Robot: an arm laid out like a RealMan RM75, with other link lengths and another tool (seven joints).
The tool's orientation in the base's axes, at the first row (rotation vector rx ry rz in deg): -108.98, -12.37, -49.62
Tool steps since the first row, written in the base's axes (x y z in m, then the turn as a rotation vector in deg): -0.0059, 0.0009, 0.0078, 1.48, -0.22, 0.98; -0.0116, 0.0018, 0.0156, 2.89, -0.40, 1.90; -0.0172, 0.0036, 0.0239, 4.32, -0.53, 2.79; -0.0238, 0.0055, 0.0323, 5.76, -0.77, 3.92; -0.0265, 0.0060, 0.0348, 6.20, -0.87, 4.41; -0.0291, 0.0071, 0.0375, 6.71, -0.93, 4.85; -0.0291, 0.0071, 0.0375, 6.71, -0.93, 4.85; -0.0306, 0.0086, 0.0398, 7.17, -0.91, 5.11; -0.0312, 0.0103, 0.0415, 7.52, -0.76, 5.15; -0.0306, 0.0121, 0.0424, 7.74, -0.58, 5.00
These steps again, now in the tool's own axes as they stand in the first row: 0.0006, -0.0090, -0.0040, 1.76, 0.14, 0.27; 0.0013, -0.0178, -0.0079, 3.43, 0.27, 0.55; 0.0022, -0.0274, -0.0111, 5.08, 0.40, 0.90; 0.0025, -0.0377, -0.0147, 6.91, 0.42, 1.10; 0.0020, -0.0410, -0.0162, 7.57, 0.34, 1.10; 0.0017, -0.0448, -0.0171, 8.24, 0.30, 1.18; 0.0017, -0.0448, -0.0171, 8.24, 0.30, 1.18; 0.0018, -0.0479, -0.0172, 8.74, 0.33, 1.35; 0.0021, -0.0503, -0.0164, 8.99, 0.41, 1.63; 0.0027, -0.0515, -0.0149, 9.01, 0.53, 1.92
